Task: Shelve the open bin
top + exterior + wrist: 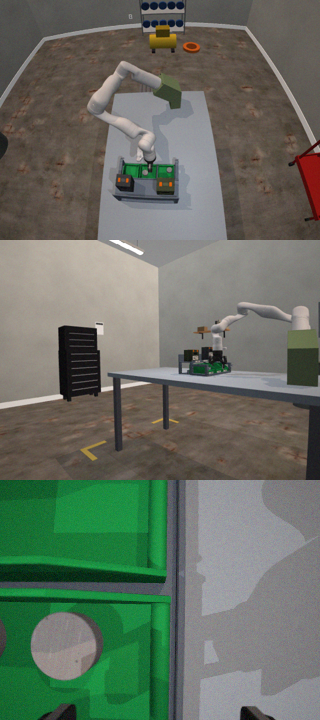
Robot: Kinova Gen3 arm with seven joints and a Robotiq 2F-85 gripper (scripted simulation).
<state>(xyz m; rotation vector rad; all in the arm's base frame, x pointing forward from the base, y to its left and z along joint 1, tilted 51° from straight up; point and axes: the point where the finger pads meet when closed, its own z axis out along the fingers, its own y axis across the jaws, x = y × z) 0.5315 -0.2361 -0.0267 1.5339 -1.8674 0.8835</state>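
The grey shelf is 110 mm ahead of my hand, 30 mm to the right of it and 20 mm above it.
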